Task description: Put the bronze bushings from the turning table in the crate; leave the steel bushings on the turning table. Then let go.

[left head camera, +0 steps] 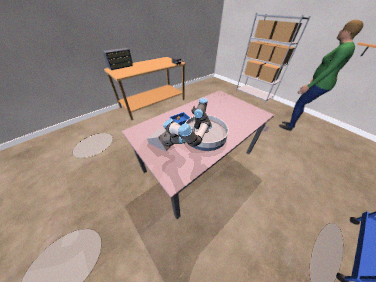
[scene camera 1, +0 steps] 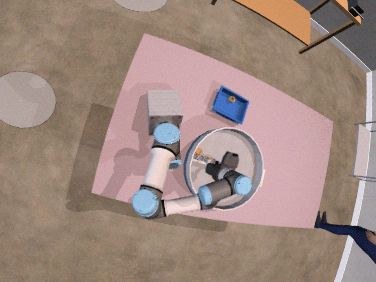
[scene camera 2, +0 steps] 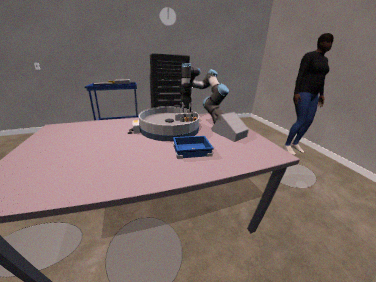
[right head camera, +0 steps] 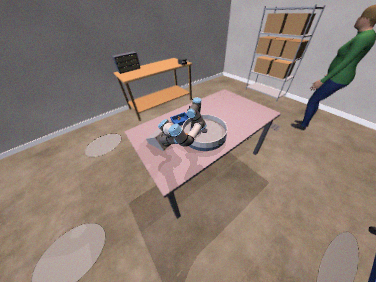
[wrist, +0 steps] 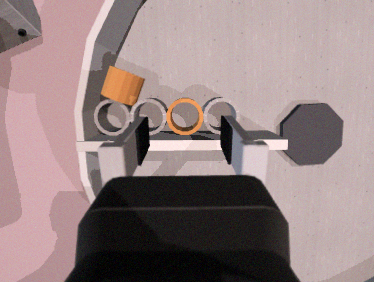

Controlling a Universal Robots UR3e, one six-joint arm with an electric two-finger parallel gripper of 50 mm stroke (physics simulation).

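Places are measured from the arm's base along level axes (x right, y down, z ahead), in centimetres.
Pixels of known places: gripper, fingertip midpoint: (left head camera: 195, 130) (scene camera 1: 210, 161) (scene camera 2: 186, 111) (wrist: 184, 131); arm's base, link origin: (left head camera: 167, 139) (scene camera 2: 222, 120) (right head camera: 165, 139).
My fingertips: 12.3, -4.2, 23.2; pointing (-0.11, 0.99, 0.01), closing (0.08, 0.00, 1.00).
Note:
For each thing: its middle in the pictures, then the offset to it from my fingertips, as dx, dy, dz. "spot": a spot on its surface instead.
- upright bronze bushing, body centre: (wrist: 184, 115) -0.6, +5.4, +0.0
- second bronze bushing, body centre: (wrist: 123, 85) (scene camera 1: 197, 151) -3.8, +5.1, -5.2
- blue crate, body centre: (scene camera 2: 192, 146) (scene camera 1: 230, 105) (left head camera: 180, 119) (right head camera: 180, 119) -32.0, +9.5, +10.3
- pale bar, surface spot: (wrist: 185, 145) spot: +1.4, +1.7, -0.1
- dark octagonal hub, body centre: (wrist: 311, 134) +2.4, +6.3, +12.2
My gripper (wrist: 184, 131) is open and empty above the row of bushings on the turning table (wrist: 225, 50) (scene camera 1: 245, 150) (scene camera 2: 165, 131). In the wrist view, an upright bronze bushing (wrist: 185, 131) shows between the finger lines, along the pale bar. Steel bushings stand on both sides of it: one (wrist: 220, 100) to the right, one (wrist: 149, 100) to the left, and another (wrist: 97, 117) farther left. A second bronze bushing (wrist: 122, 85) (scene camera 1: 198, 151) lies on its side by the rim, behind the leftmost steel one. The blue crate (scene camera 1: 239, 106) (scene camera 2: 192, 152) holds a bronze bushing (scene camera 1: 231, 99).
The pale bar (wrist: 185, 145) runs inward from the turning table's wall, close to the row. A dark octagonal hub (wrist: 312, 134) is to the right. The turning table's raised rim surrounds the bushings. The grey base block (scene camera 1: 165, 102) (scene camera 2: 231, 126) stands beside the crate.

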